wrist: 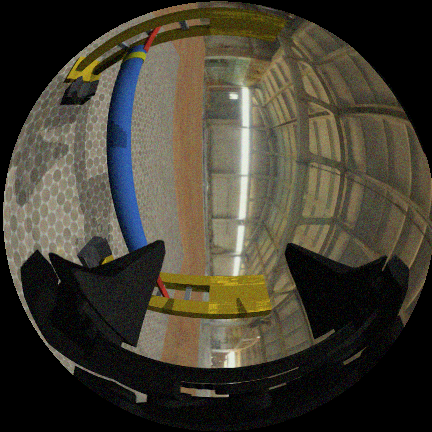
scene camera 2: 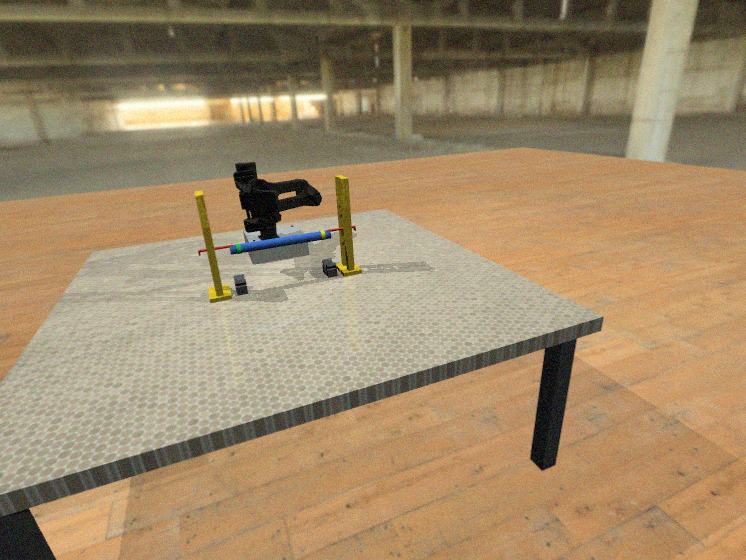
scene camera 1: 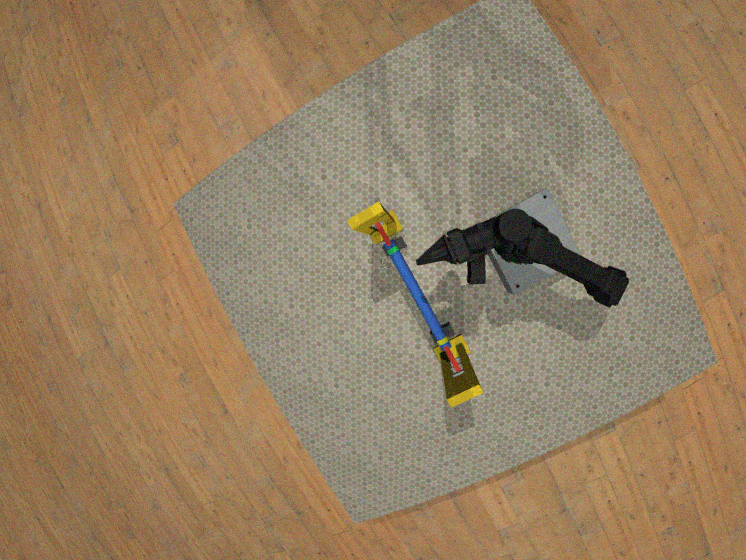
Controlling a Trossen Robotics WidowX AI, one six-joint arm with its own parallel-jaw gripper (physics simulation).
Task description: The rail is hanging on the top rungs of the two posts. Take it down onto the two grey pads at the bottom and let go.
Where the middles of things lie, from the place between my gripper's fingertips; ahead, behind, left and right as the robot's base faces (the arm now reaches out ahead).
Right now my hand is 10 cm above the blue rail (scene camera 2: pixel 321 235), 7 cm to the right of it and 5 cm short of it.
